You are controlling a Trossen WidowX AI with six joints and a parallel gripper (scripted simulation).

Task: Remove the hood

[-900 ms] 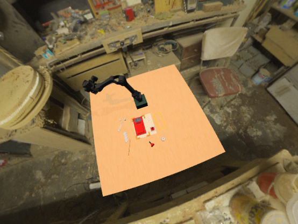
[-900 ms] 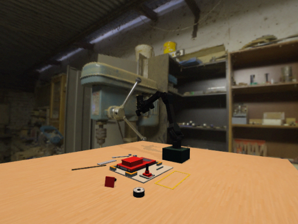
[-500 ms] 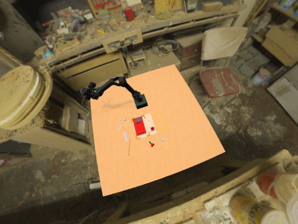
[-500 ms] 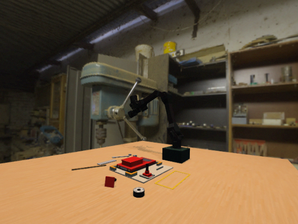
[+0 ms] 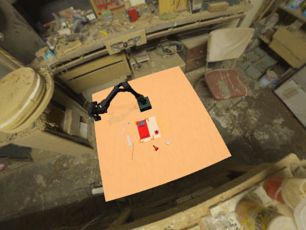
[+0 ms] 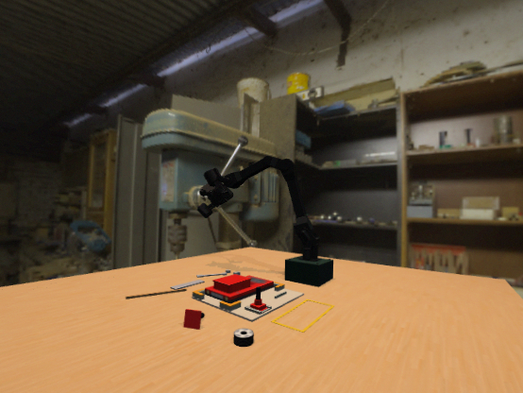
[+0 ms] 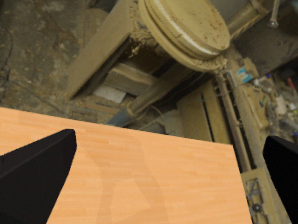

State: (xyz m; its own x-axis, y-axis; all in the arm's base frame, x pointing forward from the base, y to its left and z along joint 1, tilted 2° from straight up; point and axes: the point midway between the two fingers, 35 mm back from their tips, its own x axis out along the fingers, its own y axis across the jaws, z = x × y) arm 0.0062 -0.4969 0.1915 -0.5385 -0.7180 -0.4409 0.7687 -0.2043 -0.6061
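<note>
The hood is 330 mm ahead of my gripper tip, 400 mm to the left of it and 210 mm below it. The rest, counted from my gripper tip: thin rod (470 mm ahead, 220 mm to the left, 250 mm below); then black wheel (530 mm ahead, 590 mm to the left, 240 mm below).
</note>
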